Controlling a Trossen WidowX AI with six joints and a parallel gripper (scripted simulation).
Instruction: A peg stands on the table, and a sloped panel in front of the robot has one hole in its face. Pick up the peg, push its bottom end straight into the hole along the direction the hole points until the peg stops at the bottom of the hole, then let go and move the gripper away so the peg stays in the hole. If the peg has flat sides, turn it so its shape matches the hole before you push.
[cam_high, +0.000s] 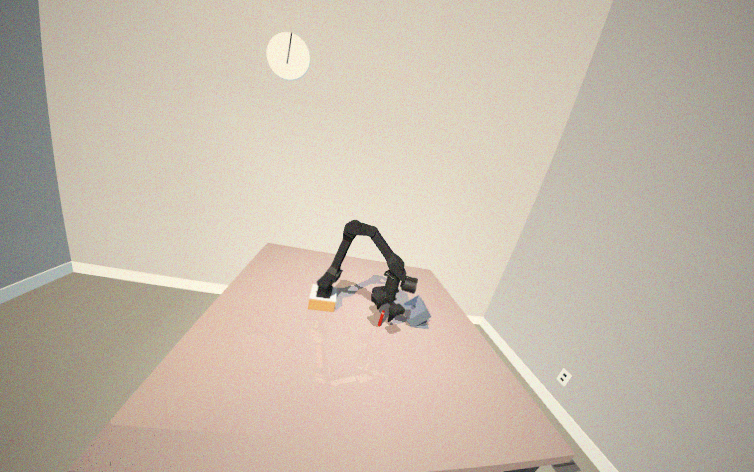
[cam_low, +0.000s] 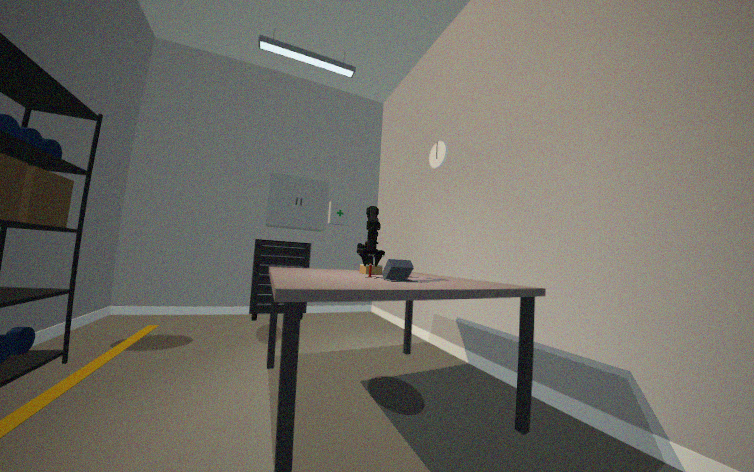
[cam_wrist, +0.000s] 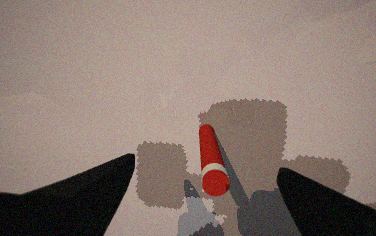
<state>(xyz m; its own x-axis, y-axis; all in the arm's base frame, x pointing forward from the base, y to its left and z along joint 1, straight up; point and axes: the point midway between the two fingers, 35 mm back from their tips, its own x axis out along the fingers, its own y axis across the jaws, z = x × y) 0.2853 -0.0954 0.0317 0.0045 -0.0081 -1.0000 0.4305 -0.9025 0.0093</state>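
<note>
The red peg is right at my gripper tip. Round my gripper tip: grey sloped panel 190 mm ahead, 80 mm to the left, 10 mm below.
</note>
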